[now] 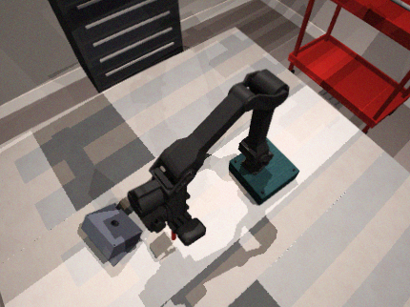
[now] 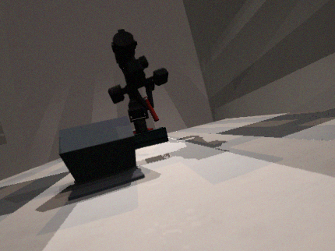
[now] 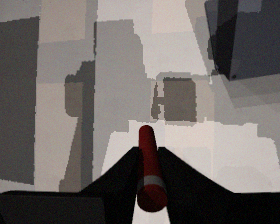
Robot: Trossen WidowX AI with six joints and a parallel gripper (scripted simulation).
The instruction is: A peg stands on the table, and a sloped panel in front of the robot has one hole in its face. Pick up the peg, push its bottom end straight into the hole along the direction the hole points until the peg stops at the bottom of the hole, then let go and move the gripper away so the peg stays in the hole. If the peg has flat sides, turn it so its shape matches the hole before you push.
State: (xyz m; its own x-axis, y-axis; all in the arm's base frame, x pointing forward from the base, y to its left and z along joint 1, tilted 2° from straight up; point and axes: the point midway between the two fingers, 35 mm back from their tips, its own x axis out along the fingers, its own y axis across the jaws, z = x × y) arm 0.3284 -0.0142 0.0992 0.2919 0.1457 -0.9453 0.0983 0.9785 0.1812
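My gripper tip is now 12 cm short of the grey sloped panel, 15 cm to the left of it and 7 cm above it. Round my gripper tip: red peg 1 cm behind, 1 cm above.
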